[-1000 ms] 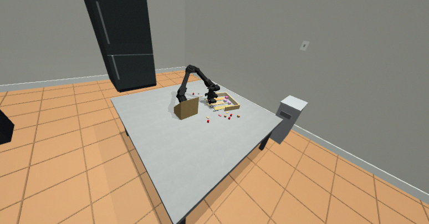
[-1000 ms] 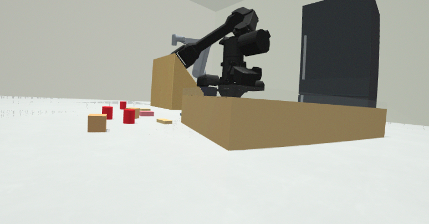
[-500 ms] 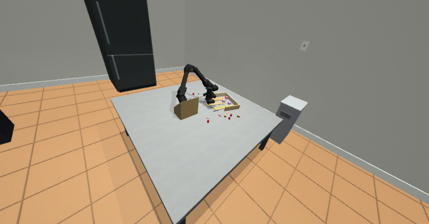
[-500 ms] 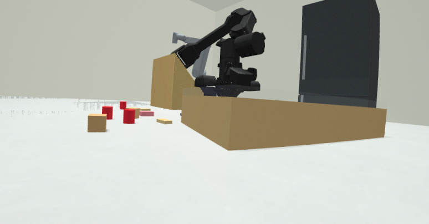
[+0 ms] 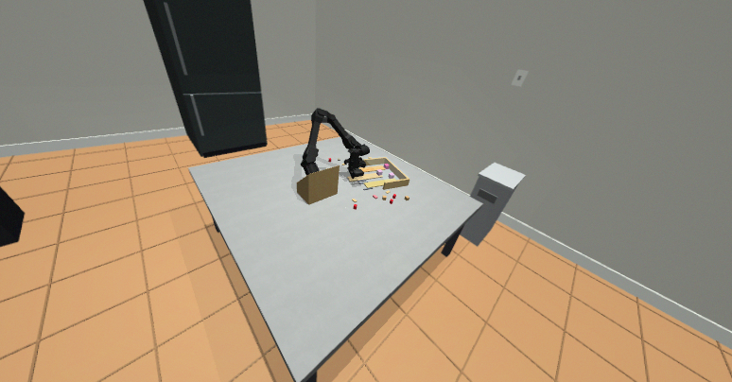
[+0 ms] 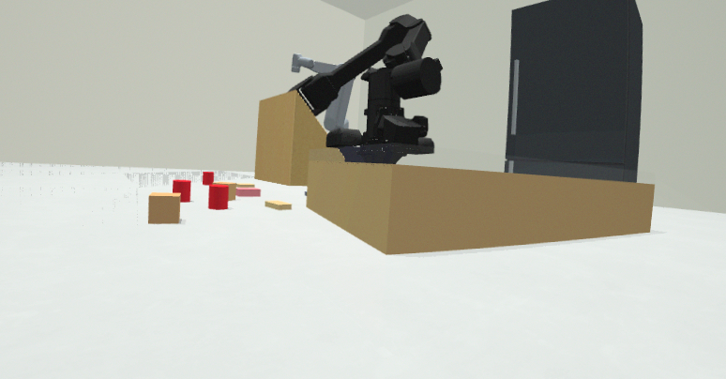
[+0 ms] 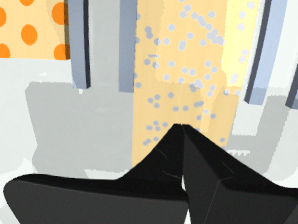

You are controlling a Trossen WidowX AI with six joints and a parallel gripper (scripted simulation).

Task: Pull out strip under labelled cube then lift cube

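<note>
My gripper tip is 90 mm short of the pale orange speckled strip and 30 mm to the left of it. The rest, counted from my gripper tip: pink slab 230 mm to the right, 30 mm behind.
</note>
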